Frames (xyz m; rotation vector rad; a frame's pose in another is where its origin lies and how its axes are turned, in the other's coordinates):
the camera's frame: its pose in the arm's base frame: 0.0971 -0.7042 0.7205 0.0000 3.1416 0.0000
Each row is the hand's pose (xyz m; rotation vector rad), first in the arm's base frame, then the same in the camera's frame.
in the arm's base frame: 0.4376 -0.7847 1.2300 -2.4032 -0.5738 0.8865
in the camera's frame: -0.3405 -0.0805 -0.5095 0.9072 0.7097 2.4593
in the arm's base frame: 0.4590 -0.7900 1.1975 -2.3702 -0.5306 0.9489
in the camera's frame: -0.3619 -0.0858 -0.4770 0.9831 0.7389 2.4557
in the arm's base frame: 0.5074 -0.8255 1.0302 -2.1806 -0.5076 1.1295
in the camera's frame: -0.4103 -0.1213 -0.3097 1.2013 0.8748 2.3192
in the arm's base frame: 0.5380 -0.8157 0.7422 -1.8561 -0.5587 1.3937
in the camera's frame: -0.4409 -0.1115 -0.0217 1.5030 1.0197 2.0017
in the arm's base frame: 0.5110 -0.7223 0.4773 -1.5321 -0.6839 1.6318
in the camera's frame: -0.4139 -0.0181 0.2432 1.7310 1.0513 1.6252
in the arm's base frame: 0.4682 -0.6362 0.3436 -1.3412 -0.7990 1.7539
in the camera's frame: -0.3711 0.0680 0.3769 1.8162 1.0188 1.3889
